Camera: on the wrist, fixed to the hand. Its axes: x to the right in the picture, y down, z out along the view.
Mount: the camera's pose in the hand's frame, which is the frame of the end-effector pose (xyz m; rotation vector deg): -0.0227 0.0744 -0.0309 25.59 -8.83 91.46
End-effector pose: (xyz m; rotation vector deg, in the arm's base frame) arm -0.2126 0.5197 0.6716 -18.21 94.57 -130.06
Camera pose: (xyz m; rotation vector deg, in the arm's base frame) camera -0.1936 0.5344 0.5914 39.28 37.71 -66.74
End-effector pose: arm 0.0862 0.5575 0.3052 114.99 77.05 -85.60
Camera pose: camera 0.1641 0.5293 0.3170 117.44 -43.32 -56.69
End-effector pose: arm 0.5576 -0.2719 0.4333 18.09 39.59 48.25
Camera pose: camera 0.4835 -0.2423 0.4584 81.12 20.86 121.73
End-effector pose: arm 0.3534 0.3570 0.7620 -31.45 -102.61 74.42
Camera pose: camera 0.3825 0.3847 0.6886 91.09 42.77 -136.43
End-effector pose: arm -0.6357 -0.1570 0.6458 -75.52 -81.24 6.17
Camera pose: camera -0.5727 -0.1641 0.5912 -99.10 -5.47 84.80
